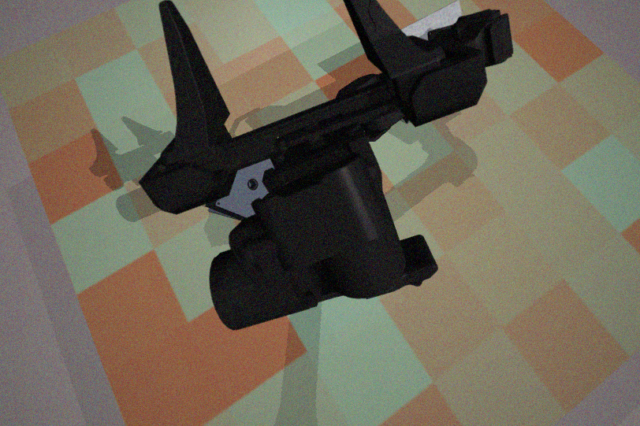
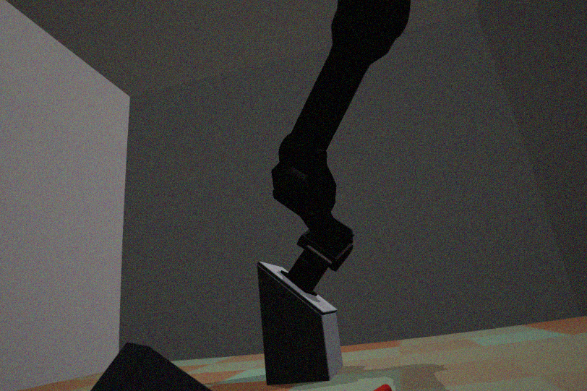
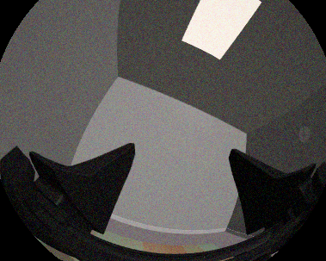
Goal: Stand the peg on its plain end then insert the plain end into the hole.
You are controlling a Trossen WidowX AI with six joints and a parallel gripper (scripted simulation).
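My gripper tip is now 59 cm above the red peg, 12 cm past it and 1 cm to the left of it. Round my gripper tip: sloped panel: 55 cm below, 11 cm to the right, 8 cm ahead.
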